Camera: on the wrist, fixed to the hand. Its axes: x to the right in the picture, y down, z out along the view.
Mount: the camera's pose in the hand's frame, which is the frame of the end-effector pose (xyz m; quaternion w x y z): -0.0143 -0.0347 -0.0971 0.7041 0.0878 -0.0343 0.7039
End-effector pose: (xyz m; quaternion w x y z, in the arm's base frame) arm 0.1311 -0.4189 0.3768 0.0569 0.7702 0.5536 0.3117
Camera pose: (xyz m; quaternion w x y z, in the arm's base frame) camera 0.0472 -0.4434 0.4334 0.2280 -0.9476 0.1269 -0.1845
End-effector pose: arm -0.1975 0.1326 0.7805 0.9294 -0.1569 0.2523 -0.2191
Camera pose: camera -0.2722 0.0923 0.7202 0.8310 0.1412 0.2369 0.4831
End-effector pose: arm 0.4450 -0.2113 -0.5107 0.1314 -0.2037 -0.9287 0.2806
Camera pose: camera 0.4818 -0.1987 -0.4142 0.1190 0.7759 0.4904 -0.3786
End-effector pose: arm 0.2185 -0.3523 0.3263 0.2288 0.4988 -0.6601 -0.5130
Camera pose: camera 0.3179 -0.3823 0.3337 0.4557 -0.1109 -0.8687 -0.1593
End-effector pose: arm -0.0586 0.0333 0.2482 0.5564 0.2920 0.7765 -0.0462
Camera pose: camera -0.1544 0.0374 0.2887 0.4253 0.7994 0.3180 0.2809
